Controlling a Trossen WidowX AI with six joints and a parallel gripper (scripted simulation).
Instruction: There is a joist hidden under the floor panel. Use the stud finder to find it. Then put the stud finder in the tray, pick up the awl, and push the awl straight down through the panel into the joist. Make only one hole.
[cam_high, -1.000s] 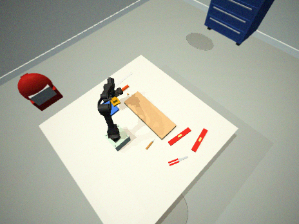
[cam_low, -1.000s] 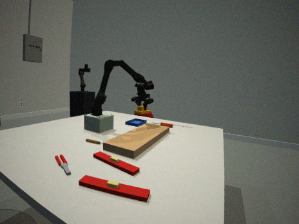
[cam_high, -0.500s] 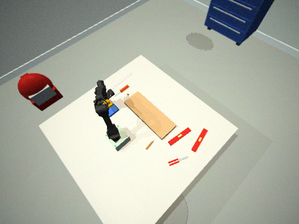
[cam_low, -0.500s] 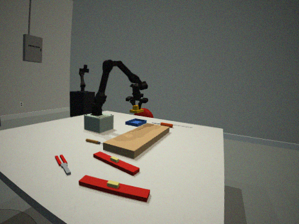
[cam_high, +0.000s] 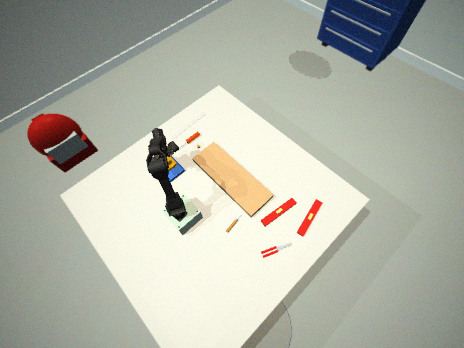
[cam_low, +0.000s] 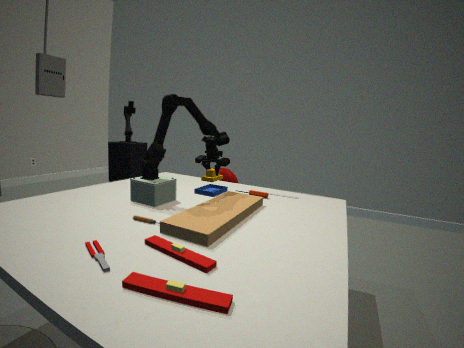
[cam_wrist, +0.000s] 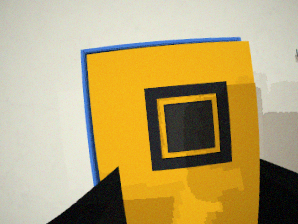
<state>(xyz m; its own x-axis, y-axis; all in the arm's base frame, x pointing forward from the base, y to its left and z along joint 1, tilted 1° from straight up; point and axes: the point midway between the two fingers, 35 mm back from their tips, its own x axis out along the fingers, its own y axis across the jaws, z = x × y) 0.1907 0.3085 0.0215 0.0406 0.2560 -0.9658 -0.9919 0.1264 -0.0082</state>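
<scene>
My gripper tip is now 8 cm above the blue tray and 1 cm to the left of it. Also, from my gripper tip: yellow stud finder (2 cm above, 1 cm to the left); then square indicator (3 cm above, 2 cm to the left); then orange-handled screwdriver (19 cm ahead, 8 cm below, 3 cm to the left).
</scene>
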